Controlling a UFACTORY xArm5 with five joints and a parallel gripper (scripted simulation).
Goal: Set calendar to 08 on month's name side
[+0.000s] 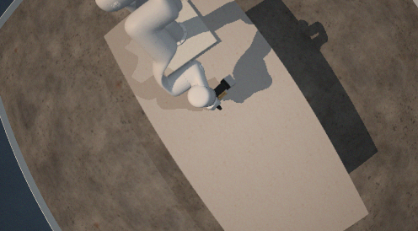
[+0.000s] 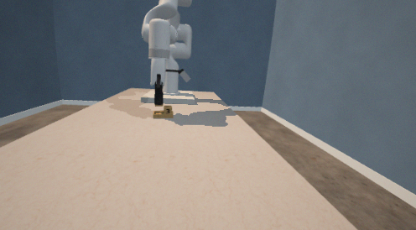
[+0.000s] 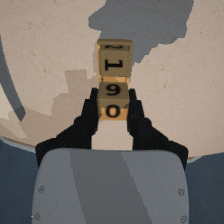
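My hand is 70 mm above the wooden calendar tray and 20 mm to the right of it.
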